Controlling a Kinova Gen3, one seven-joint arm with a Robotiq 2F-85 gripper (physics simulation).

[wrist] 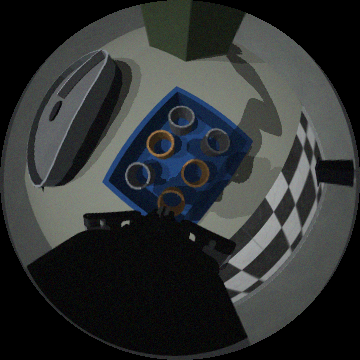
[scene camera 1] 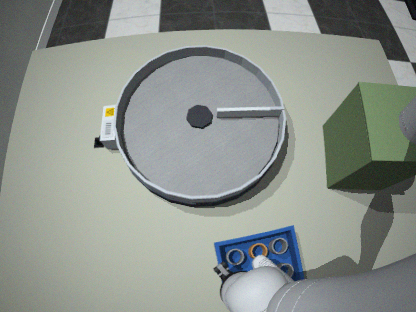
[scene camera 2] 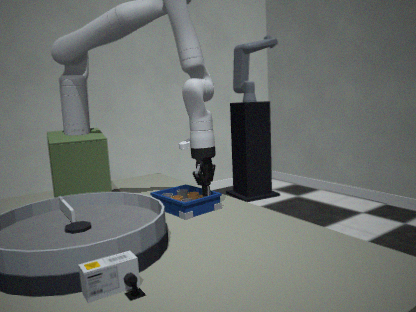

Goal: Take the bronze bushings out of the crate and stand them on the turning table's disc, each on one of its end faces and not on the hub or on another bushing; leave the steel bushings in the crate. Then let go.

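Frame: origin at the arm's base, x ahead, y left, z up, level; metres.
Where they show: gripper, fingertip midpoint: (wrist: 163, 212) (scene camera 2: 206, 197); arm's base at its link origin: (scene camera 2: 77, 132).
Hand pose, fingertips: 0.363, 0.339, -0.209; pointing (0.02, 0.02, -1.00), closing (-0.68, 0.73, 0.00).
Each offset is from my fingertips to the top centre of the thing, as dx, dy, dz. "spot": to the spot under its first point.
The blue crate {-0.062, -0.048, +0.007} (scene camera 1: 256, 235) (scene camera 2: 200, 208) (wrist: 178, 91) holds three bronze bushings {-0.055, -0.080, +0.000} (wrist: 148, 143) {-0.068, -0.018, +0.000} (wrist: 183, 173) {-0.016, -0.005, +0.000} (wrist: 159, 200) and three steel bushings {-0.104, -0.095, +0.000} (wrist: 169, 120) {-0.123, -0.035, +0.000} (wrist: 229, 142) {-0.002, -0.064, +0.000} (wrist: 126, 175), all upright. My gripper (scene camera 2: 206, 191) (wrist: 163, 212) is shut and empty. Its tips reach down into the crate and, in the wrist view, overlap the near edge of one bronze bushing; whether they touch it I cannot tell. In scene camera 1 the arm hides the tips and part of the crate. The turning table's disc {+0.114, -0.392, +0.018} (scene camera 1: 175, 155) (scene camera 2: 30, 225) (wrist: 65, 125) bears no bushing; its hub {+0.114, -0.392, +0.018} (scene camera 1: 199, 116) (scene camera 2: 78, 227) is dark.
A raised wall (scene camera 1: 205, 198) (scene camera 2: 120, 245) rings the disc, and a fixed bar {spot: -0.010, -0.407, +0.033} (scene camera 1: 250, 112) (scene camera 2: 66, 208) runs from it toward the hub. A labelled white box {spot: +0.345, -0.355, +0.015} (scene camera 1: 108, 122) (scene camera 2: 110, 276) stands beside the turning table. The green block (scene camera 1: 350, 135) (scene camera 2: 80, 160) stands under the arm's base.
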